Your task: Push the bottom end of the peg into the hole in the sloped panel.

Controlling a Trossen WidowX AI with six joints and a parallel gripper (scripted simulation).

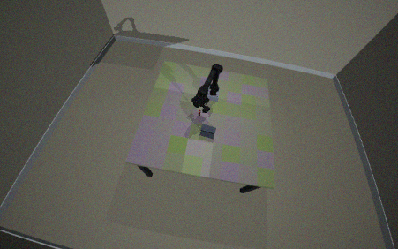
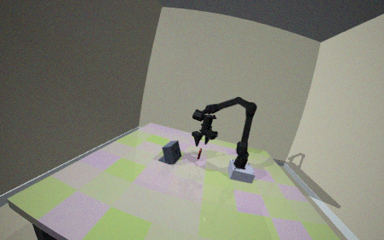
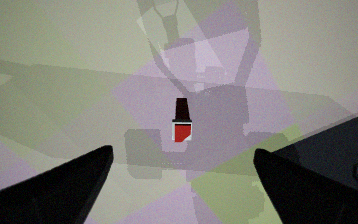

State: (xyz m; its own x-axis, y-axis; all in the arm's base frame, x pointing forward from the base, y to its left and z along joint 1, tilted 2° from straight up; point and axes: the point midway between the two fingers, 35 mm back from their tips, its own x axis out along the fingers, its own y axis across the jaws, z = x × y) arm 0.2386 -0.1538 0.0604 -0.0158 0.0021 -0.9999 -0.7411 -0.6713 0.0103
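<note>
My gripper tip is now 5 cm above the red square peg. The rest, counted from my gripper tip: dark sloped panel: 18 cm ahead, 8 cm to the left, 5 cm below.
</note>
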